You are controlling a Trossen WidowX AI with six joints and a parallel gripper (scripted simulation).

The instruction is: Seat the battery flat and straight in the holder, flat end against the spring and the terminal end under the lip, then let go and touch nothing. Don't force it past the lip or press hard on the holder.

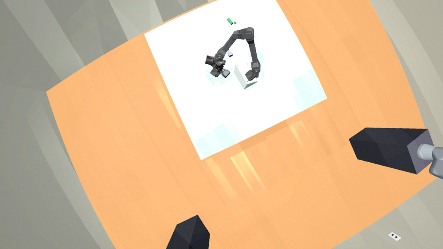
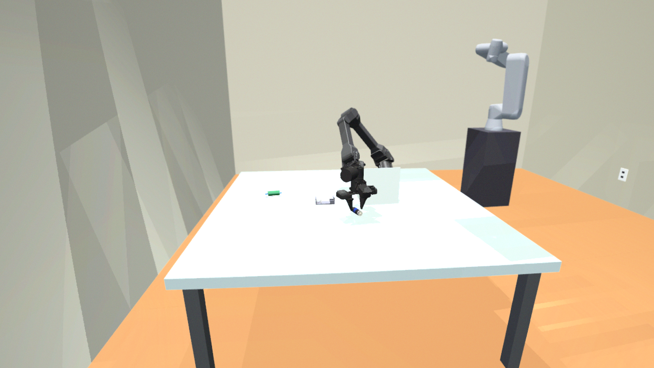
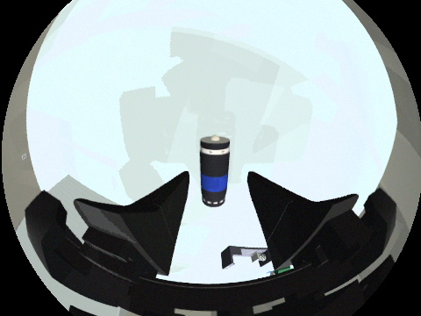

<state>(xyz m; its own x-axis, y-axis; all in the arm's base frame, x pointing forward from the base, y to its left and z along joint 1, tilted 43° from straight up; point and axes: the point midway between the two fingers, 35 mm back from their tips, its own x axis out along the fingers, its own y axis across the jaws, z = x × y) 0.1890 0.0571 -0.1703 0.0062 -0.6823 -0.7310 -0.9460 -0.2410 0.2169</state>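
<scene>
Now: the battery 10 mm below my gripper tip.
</scene>
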